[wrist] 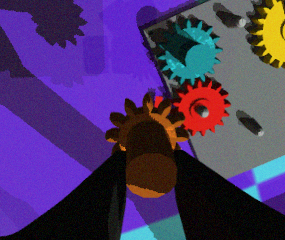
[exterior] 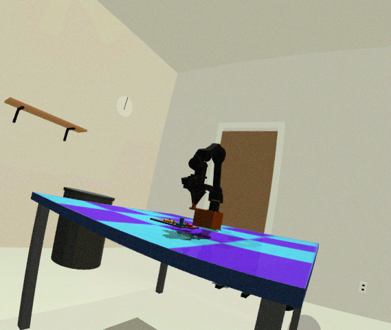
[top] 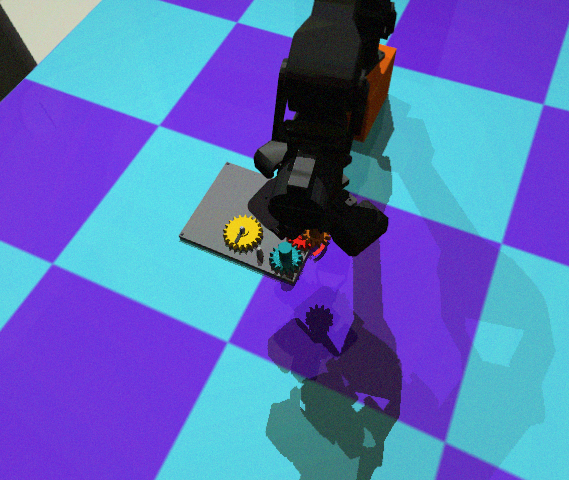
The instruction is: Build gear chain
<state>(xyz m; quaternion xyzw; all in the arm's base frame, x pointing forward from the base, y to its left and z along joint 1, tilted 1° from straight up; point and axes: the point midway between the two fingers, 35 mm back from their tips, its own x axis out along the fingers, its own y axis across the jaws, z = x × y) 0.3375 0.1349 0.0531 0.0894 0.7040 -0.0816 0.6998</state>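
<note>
Now: the teal gear 20 mm ahead of my gripper tip, 40 mm to the right of it and 100 mm below it. Also, from my gripper tip: small orange gear (10 mm below); then yellow gear (20 mm ahead, 130 mm to the right, 110 mm below); then red arrow (30 mm behind, 10 mm to the right, 120 mm below).
</note>
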